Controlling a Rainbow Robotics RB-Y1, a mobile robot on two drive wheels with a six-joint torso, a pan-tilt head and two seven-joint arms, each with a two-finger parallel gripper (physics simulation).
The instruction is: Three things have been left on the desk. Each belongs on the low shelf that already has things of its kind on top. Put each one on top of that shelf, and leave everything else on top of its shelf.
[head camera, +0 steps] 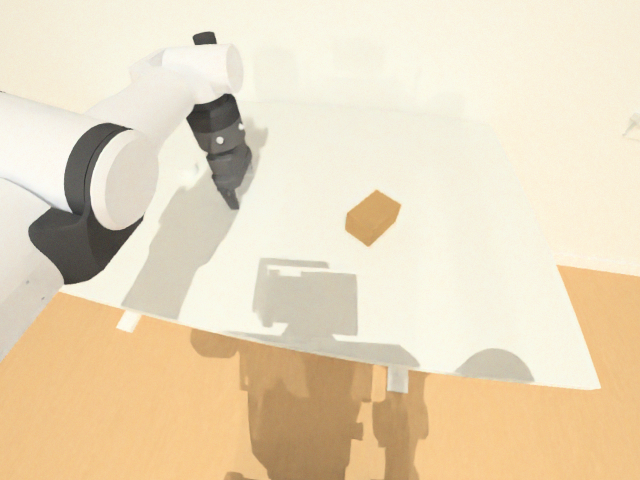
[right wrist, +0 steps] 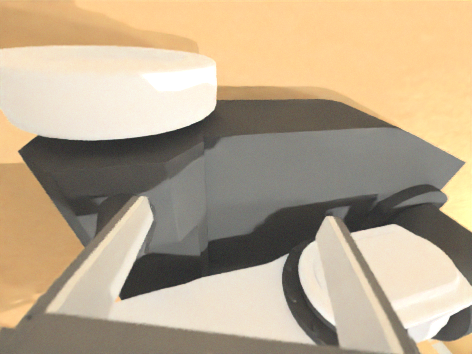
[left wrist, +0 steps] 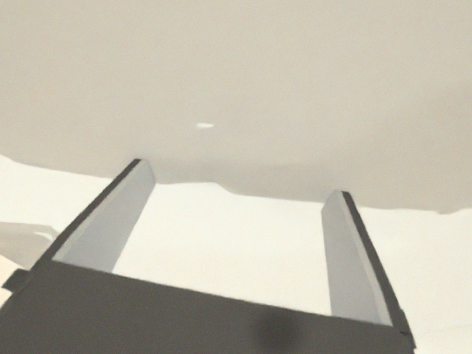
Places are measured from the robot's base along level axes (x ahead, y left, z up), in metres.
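Pixels of known places: left gripper, fingertip midpoint: (head camera: 242, 190) (left wrist: 237, 186); right gripper, fingertip midpoint: (right wrist: 234, 217).
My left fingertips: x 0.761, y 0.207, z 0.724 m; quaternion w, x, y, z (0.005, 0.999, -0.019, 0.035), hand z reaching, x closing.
Observation:
Ahead of a thing's pixels: the offset from my left fingertips to its top centre. "*": to the spot under its first point. Level surfaces: height alone.
An orange-brown block {0.046 m up, 0.082 m back, 0.287 m right} (head camera: 372, 218) lies on the white desk {0.004 m down} (head camera: 444, 294), right of the middle in the head view. A small, very pale thing {0.020 m up, 0.066 m ahead, 0.163 m left} (head camera: 191, 170) shows faintly on the desk, left of the left gripper; its shape is hard to tell. My left gripper (head camera: 235, 205) (left wrist: 237, 186) points down over the left part of the desk, open, with nothing between its fingers. A small bright spot {* 0.004 m down, 0.016 m back, 0.035 m left} (left wrist: 204, 125) shows in the shadow beyond its fingertips; I cannot tell what it is. My right gripper (right wrist: 234, 217) is open and empty, above the robot's own body. The low shelves cannot be made out.
A pale wall (head camera: 361, 41) stands behind the desk. A small part of a white object (head camera: 632, 129) shows at the right edge of the head view. Two white desk legs (head camera: 129, 320) (head camera: 397, 379) show at the near edge, above the orange-brown floor {0.724 m down} (head camera: 129, 413). The robot's shadow crosses the desk.

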